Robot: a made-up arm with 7 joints. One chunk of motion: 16 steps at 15 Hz.
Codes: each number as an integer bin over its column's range. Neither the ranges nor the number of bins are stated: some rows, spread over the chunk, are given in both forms.
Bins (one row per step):
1: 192 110 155 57 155 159 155
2: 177 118 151 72 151 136 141
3: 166 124 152 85 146 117 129
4: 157 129 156 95 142 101 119
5: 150 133 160 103 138 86 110
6: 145 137 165 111 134 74 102
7: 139 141 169 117 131 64 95
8: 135 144 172 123 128 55 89
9: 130 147 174 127 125 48 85
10: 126 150 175 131 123 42 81
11: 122 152 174 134 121 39 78
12: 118 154 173 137 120 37 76
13: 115 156 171 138 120 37 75
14: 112 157 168 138 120 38 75
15: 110 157 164 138 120 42 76
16: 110 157 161 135 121 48 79
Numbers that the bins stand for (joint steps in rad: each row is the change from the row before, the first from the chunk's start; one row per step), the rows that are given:
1: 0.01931 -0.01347 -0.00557 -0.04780 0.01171 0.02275 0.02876
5: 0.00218 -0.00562 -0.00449 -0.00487 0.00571 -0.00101 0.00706
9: -0.00598 -0.00085 -0.00147 0.01753 0.00112 -0.01338 -0.00500
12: -0.01087 0.00154 -0.00169 0.02687 -0.00065 -0.01696 -0.00934
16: -0.01414 0.00256 -0.00427 0.02500 -0.00029 -0.01338 -0.00789
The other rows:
2: 0.01319 -0.01074 -0.00643 -0.03380 0.01029 0.01527 0.02201
3: 0.00870 -0.00869 -0.00622 -0.02167 0.00853 0.00908 0.01622
4: 0.00503 -0.00699 -0.00535 -0.01233 0.00712 0.00387 0.01140
6: 0.00014 -0.00426 -0.00341 0.00260 0.00429 -0.00491 0.00320
7: -0.00231 -0.00289 -0.00255 0.00820 0.00324 -0.00817 -0.00018
8: -0.00394 -0.00187 -0.00190 0.01380 0.00218 -0.01110 -0.00307
10: -0.00761 0.00018 -0.00125 0.02127 0.00041 -0.01533 -0.00693
11: -0.00924 0.00086 -0.00147 0.02407 -0.00029 -0.01631 -0.00838
13: -0.01210 0.00222 -0.00212 0.02780 -0.00065 -0.01696 -0.00982
14: -0.01332 0.00256 -0.00276 0.02780 -0.00065 -0.01663 -0.00982
15: -0.01414 0.00256 -0.00363 0.02780 -0.00065 -0.01533 -0.00934

